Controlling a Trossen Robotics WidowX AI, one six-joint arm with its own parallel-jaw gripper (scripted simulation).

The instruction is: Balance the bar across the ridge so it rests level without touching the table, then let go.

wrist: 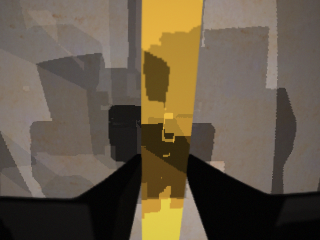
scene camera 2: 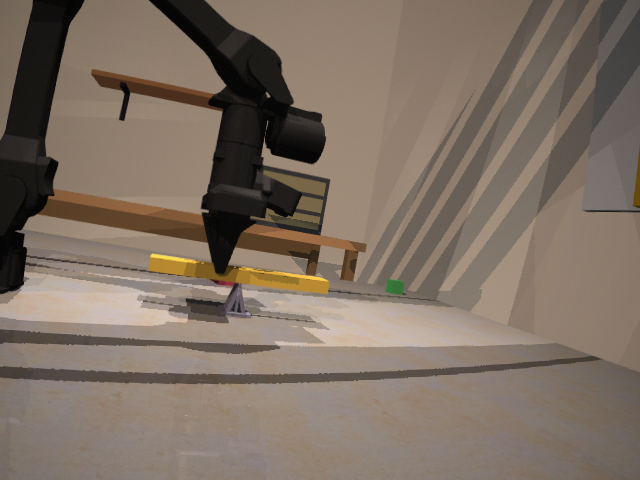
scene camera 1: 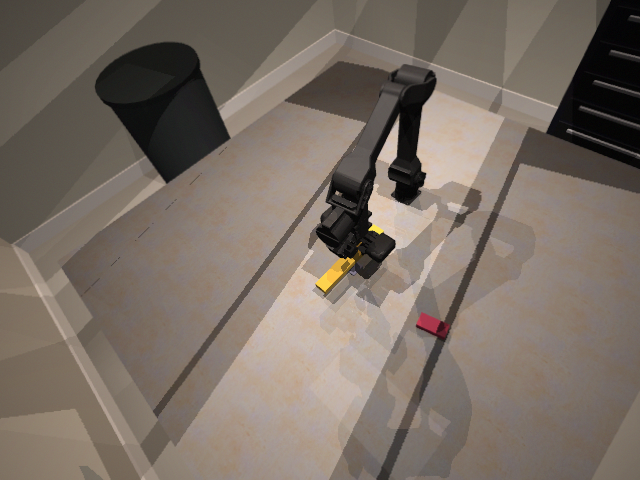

Labels:
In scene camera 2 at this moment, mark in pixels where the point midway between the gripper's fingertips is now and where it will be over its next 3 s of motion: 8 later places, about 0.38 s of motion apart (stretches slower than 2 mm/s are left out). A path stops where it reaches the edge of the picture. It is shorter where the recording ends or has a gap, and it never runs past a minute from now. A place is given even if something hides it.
My gripper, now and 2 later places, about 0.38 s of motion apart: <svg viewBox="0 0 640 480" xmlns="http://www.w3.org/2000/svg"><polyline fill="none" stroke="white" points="218,271 225,225 230,192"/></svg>

